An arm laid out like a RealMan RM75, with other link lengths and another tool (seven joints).
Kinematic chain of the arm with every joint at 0, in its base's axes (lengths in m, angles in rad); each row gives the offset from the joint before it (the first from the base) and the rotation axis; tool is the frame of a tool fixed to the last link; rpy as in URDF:
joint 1: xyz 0 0 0.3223 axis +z
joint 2: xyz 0 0 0 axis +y
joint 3: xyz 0 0 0.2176 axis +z
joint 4: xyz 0 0 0 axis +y
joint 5: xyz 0 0 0.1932 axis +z
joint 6: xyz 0 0 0 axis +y
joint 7: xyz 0 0 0.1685 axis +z
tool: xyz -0.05 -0.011 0.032 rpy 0 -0.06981 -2.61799
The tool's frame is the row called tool.
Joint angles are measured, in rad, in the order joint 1, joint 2, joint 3, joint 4, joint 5, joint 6, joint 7. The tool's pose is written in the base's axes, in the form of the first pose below.
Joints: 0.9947, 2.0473, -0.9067, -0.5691, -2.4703, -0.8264, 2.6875
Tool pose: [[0.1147 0.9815 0.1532 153.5], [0.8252 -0.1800 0.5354 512.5], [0.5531 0.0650 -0.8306 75.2], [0 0 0 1]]
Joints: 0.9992, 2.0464, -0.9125, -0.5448, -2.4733, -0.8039, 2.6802
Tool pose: [[0.1078 0.9803 0.1657 156.8], [0.8244 -0.1813 0.5362 512.6], [0.5556 0.0788 -0.8277 72.3], [0 0 0 1]]
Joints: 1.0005, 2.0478, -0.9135, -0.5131, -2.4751, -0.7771, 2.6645
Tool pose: [[0.1040 0.9782 0.1799 163.0], [0.8244 -0.1859 0.5346 511.2], [0.5563 0.0927 -0.8258 67.7], [0 0 0 1]]
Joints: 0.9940, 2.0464, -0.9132, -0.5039, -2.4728, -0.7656, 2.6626
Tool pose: [[0.1121 0.9761 0.1863 168.4], [0.8199 -0.1968 0.5377 510.5], [0.5615 0.0925 -0.8223 68.0], [0 0 0 1]]
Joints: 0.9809, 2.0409, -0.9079, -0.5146, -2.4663, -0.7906, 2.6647
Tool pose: [[0.1299 0.9744 0.1833 172.9], [0.8228 -0.2092 0.5285 508.2], [0.5533 0.0822 -0.8289 70.2], [0 0 0 1]]
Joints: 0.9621, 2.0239, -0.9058, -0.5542, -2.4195, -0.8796, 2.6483
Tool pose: [[0.1449 0.9789 0.1439 168.6], [0.8446 -0.1981 0.4974 503.8], [0.5155 0.0495 -0.8555 74.9], [0 0 0 1]]
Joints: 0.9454, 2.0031, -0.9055, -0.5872, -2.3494, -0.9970, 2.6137
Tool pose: [[0.1485 0.9855 0.0817 159.2], [0.8811 -0.1694 0.4416 495.0], [0.4490 0.0064 -0.8935 76.1], [0 0 0 1]]
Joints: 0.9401, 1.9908, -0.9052, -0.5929, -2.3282, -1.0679, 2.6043
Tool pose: [[0.1516 0.9866 0.0599 156.9], [0.9045 -0.1629 0.3942 487.3], [0.3987 -0.0056 -0.9171 73.9], [0 0 0 1]]
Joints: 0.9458, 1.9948, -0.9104, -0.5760, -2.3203, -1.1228, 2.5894
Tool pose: [[0.1469 0.9881 0.0458 153.5], [0.9319 -0.1538 0.3284 476.1], [0.3316 -0.0056 -0.9434 60.3], [0 0 0 1]]
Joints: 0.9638, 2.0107, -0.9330, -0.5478, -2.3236, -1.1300, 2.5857
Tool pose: [[0.1341 0.9897 0.0508 148.7], [0.9495 -0.1430 0.2794 468.0], [0.2838 0.0108 -0.9588 42.7], [0 0 0 1]]
